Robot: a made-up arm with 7 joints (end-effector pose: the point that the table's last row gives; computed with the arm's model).
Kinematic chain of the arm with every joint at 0, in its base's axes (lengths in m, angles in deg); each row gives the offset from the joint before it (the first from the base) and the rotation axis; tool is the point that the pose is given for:
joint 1: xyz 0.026 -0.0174 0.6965 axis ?
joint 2: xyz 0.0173 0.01 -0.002 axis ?
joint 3: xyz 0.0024 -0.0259 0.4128 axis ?
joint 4: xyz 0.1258 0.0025 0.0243 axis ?
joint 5: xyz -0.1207 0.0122 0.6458 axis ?
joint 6: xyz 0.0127 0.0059 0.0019 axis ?
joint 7: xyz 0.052 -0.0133 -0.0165 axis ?
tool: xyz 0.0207 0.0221 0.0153
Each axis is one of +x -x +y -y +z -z.
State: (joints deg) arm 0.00 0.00 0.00 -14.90 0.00 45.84 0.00
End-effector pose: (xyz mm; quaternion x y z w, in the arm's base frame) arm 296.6 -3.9 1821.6 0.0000 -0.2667 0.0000 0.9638
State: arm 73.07 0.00 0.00 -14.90 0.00 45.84 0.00
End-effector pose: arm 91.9 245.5 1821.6 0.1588 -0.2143 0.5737 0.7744
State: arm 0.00 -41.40 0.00 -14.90 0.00 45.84 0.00
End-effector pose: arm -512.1 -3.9 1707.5 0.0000 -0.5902 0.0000 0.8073
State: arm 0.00 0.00 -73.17 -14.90 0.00 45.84 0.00
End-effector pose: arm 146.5 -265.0 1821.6 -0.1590 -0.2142 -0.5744 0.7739
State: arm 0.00 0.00 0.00 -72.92 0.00 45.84 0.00
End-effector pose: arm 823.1 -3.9 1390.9 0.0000 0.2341 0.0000 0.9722
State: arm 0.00 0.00 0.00 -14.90 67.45 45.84 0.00
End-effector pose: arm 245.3 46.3 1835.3 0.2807 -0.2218 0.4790 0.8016
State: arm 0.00 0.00 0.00 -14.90 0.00 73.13 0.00
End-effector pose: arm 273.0 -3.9 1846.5 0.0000 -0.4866 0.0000 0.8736
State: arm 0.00 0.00 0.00 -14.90 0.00 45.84 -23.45
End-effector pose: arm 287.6 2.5 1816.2 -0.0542 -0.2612 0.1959 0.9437
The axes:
joint 1: +z
joint 2: +y
joint 3: +z
joint 4: -y
joint 5: +z
joint 6: -y
joint 7: -z

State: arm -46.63 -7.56 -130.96 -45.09 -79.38 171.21 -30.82
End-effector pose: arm -571.5 -35.5 1625.5 -0.5164 0.7286 -0.3362 0.2992
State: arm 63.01 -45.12 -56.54 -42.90 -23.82 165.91 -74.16
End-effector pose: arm 152.5 -629.0 1618.7 -0.5447 -0.7296 -0.0033 0.4135
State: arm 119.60 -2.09 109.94 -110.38 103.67 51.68 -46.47
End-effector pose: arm -457.5 -663.3 1024.3 0.3287 -0.7595 -0.2843 0.4840
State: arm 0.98 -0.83 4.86 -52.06 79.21 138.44 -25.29
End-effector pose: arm 608.6 12.7 1680.2 0.5360 -0.6310 0.0983 0.5522
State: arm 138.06 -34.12 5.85 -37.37 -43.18 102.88 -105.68
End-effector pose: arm 143.4 -181.1 1803.8 0.0667 0.7776 -0.6021 0.1681
